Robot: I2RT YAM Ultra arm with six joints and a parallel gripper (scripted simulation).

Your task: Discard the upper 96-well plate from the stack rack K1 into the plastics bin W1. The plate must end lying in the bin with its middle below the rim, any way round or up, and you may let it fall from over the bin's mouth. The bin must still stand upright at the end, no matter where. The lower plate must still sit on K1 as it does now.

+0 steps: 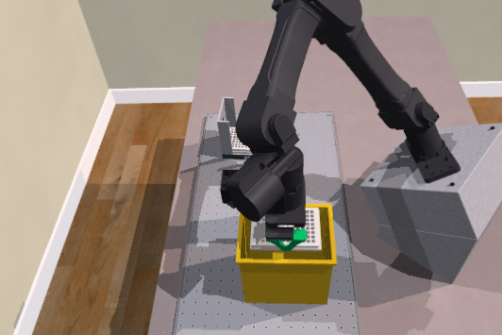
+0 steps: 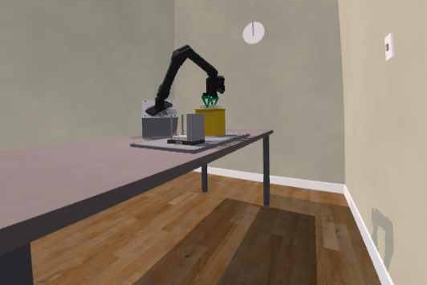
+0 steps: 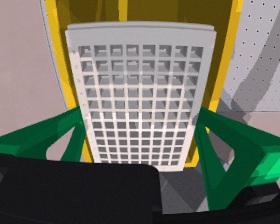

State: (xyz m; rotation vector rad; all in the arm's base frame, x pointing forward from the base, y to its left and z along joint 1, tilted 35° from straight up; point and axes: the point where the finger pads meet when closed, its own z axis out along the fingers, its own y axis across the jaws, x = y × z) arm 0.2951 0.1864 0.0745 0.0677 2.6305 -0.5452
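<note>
Now: the yellow plastics bin W1 11 cm below my hand. Round my hand: rack wall 11 cm ahead, 41 cm to the right, 12 cm below.
</note>
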